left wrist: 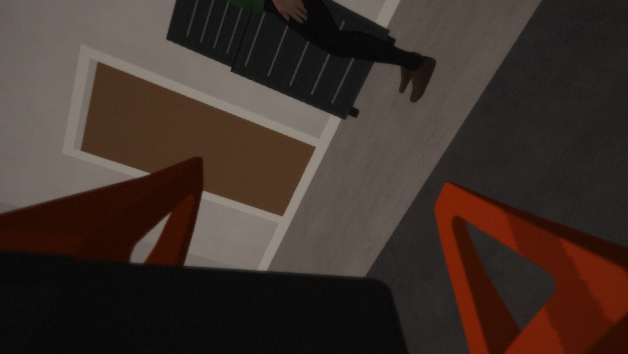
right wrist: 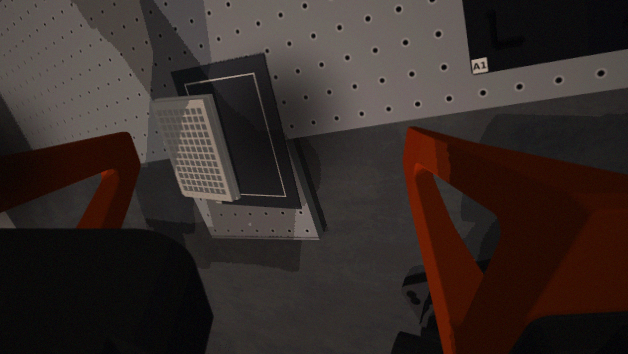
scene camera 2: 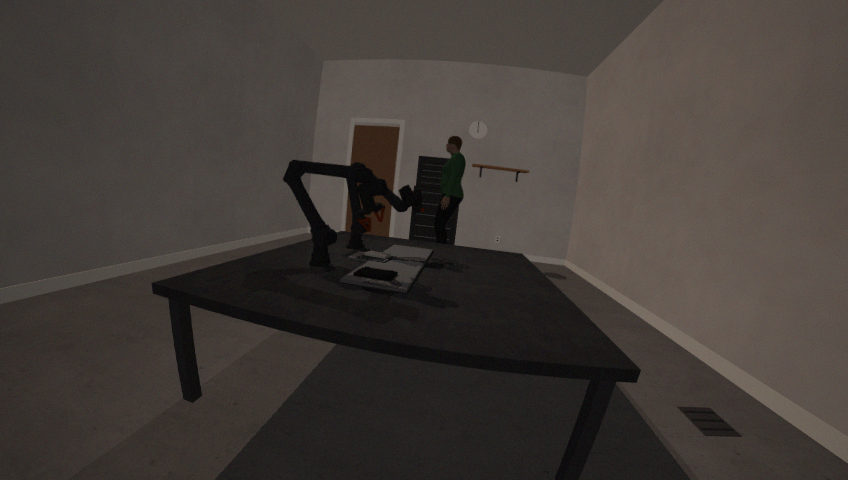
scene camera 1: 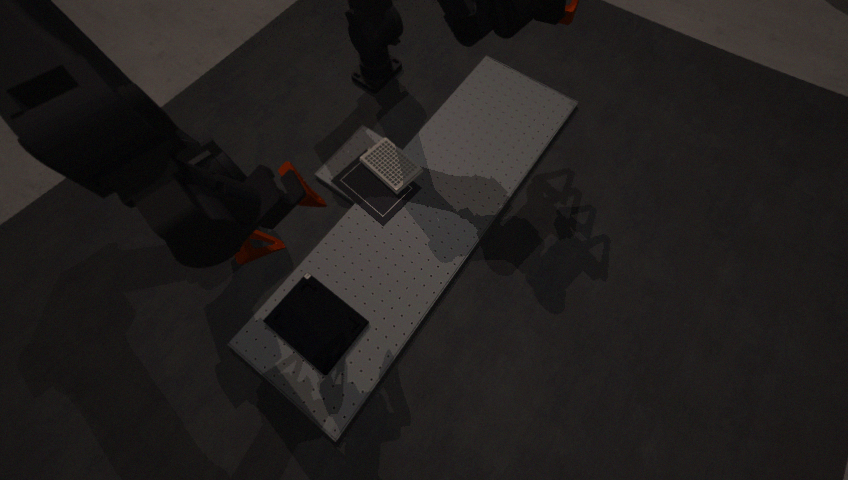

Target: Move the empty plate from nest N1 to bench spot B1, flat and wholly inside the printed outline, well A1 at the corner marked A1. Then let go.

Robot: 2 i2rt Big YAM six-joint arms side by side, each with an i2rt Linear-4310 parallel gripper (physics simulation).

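Places are measured from the left arm's base along level axes (x down, y ahead, z right), in millimetres.
Pixels of known places: left gripper, fingertip midpoint: point(left wrist: 326, 183) point(scene camera 2: 420, 201); right gripper, fingertip midpoint: point(right wrist: 268, 145) point(scene camera 2: 375, 226) point(scene camera 1: 303, 224); left arm's base, link origin: point(scene camera 2: 355, 247) point(scene camera 1: 377, 73); right arm's base, link origin: point(scene camera 2: 320, 262).
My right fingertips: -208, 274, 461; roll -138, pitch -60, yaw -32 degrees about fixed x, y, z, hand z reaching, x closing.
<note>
For each thing: its middle in the pictures, then the offset to it from my right fingertips, as dx, dy, dz. "spot": a spot on its surface instead. Level surfaces: height alone.
- pale plate, body centre: point(right wrist: 195, 150) point(scene camera 1: 391, 164) point(scene camera 2: 377, 254) +186, -53, -250
- printed outline, surface spot: point(right wrist: 270, 135) point(scene camera 1: 362, 199) spot: +192, -51, -143
- black nest, body centre: point(scene camera 1: 316, 321) point(scene camera 2: 376, 273) +186, +56, +114
- perforated board, surface height: dx +194
- mat, surface height: dx +193
- dark table, surface height: dx +208
The pale plate point(scene camera 1: 390, 164) point(right wrist: 194, 150) point(scene camera 2: 376, 254) lies across one long side of the printed outline point(scene camera 1: 361, 198) point(right wrist: 270, 135) on the dark mat, partly outside it. Whether it rests fully flat is hard to tell. Its well A1 cannot be made out. The black nest point(scene camera 1: 315, 324) point(scene camera 2: 374, 273) point(right wrist: 550, 30), with a label A1 at one corner, holds no visible plate. My right gripper point(scene camera 1: 304, 224) point(right wrist: 268, 145) is open and empty, above and to the left of the bench board in scene camera 1. My left gripper point(left wrist: 326, 183) is open and empty, away from the plate, partly cut off at the top of scene camera 1.
The perforated board point(scene camera 1: 511, 113) point(right wrist: 340, 60) carries the nest; the mat point(scene camera 1: 382, 220) point(right wrist: 265, 201) lies across its edge and a side piece. Arm bases stand behind on the dark table point(scene camera 2: 476, 321). A person in green point(scene camera 2: 453, 172) stands beyond the table.
</note>
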